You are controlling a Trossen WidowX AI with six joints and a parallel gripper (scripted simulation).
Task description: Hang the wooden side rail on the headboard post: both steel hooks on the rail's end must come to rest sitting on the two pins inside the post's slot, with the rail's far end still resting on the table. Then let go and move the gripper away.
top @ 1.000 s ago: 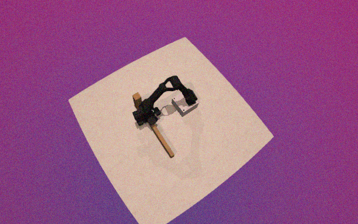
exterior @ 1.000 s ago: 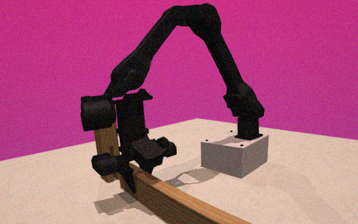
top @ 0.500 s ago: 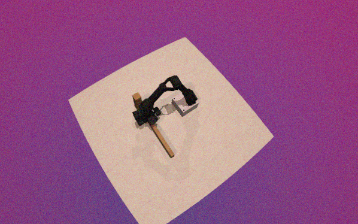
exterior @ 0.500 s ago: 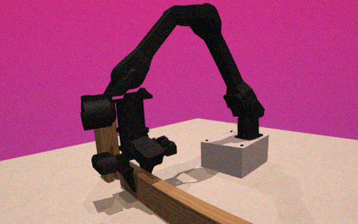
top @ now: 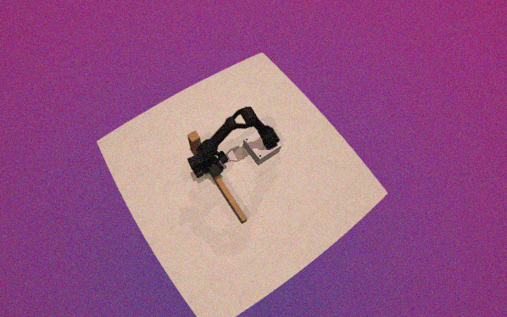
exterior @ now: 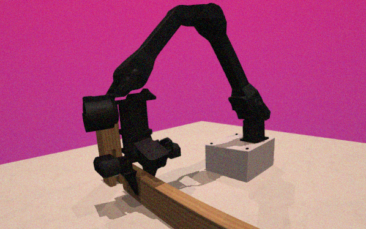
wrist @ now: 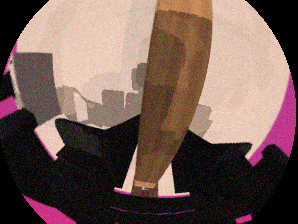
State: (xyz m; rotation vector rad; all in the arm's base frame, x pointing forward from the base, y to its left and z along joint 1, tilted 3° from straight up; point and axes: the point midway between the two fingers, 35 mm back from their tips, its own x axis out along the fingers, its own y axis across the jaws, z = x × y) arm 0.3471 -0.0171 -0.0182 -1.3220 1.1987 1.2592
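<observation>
The wooden headboard post lies 150 mm to the right of my gripper tip, 60 mm above it and 20 mm ahead of it.
</observation>
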